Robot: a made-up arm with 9 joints. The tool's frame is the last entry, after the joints. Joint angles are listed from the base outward. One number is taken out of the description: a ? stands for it. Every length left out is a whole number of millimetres.
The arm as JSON. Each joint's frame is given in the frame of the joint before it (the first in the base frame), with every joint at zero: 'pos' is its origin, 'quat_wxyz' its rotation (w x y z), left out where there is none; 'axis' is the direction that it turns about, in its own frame. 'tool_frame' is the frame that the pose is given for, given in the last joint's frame.
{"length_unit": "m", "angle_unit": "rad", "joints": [
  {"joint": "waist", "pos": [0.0, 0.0, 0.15], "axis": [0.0, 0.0, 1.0]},
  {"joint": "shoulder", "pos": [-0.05, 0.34, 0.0], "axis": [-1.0, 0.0, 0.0]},
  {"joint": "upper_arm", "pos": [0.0, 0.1, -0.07], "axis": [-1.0, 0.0, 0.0]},
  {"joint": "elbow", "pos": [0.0, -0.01, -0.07], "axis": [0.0, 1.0, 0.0]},
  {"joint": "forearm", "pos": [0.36, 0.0, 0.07], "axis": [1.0, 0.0, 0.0]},
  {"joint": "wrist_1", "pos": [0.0, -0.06, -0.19], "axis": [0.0, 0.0, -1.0]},
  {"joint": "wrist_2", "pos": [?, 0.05, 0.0], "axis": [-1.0, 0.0, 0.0]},
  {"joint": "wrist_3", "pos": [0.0, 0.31, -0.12], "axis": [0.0, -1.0, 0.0]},
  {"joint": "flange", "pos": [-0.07, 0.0, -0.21], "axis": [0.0, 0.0, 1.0]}
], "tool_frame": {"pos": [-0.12, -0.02, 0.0]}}
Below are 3 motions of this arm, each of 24 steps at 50 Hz.
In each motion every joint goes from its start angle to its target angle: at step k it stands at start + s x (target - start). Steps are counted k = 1, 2, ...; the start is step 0. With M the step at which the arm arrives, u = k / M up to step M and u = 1 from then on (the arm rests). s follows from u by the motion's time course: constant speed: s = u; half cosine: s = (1 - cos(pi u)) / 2; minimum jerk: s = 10 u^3 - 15 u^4 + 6 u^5.
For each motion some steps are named. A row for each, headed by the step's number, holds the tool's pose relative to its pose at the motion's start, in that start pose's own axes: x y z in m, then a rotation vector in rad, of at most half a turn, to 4 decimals.
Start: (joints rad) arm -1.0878 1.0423 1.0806 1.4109 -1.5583 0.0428 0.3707 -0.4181 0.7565
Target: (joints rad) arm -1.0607 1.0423 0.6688 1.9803 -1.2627 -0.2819 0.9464 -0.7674 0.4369
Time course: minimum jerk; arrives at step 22
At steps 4, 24:
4: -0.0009 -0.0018 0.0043 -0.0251 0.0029 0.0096
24: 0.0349 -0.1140 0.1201 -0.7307 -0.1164 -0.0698

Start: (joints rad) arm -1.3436 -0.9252 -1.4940 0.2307 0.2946 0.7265 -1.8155 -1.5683 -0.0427
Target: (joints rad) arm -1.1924 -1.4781 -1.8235 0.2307 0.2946 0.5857 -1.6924 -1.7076 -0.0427
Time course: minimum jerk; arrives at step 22
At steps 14, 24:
14: -0.0682 -0.0146 0.0125 0.4468 0.1593 0.4161
24: -0.0877 -0.0350 0.0130 0.5614 0.2164 0.5935

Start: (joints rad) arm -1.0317 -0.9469 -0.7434 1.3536 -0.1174 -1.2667 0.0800 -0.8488 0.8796
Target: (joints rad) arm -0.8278 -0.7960 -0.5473 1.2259 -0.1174 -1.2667 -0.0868 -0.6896 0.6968
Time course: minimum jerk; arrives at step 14
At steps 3, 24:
3: 0.0098 0.0100 -0.0087 0.0160 -0.0243 -0.0142
24: 0.1413 0.1613 -0.0853 0.2649 -0.2971 -0.2393

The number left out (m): -0.11
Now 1 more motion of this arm.
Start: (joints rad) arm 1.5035 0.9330 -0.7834 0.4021 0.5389 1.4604 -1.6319 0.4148 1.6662
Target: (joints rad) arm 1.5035 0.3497 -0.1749 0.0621 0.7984 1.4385 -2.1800 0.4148 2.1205
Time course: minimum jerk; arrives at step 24
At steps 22, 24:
22: 0.2837 -0.0516 0.2700 -0.0611 -0.6639 -0.1470
24: 0.2844 -0.0523 0.2716 -0.0622 -0.6668 -0.1481

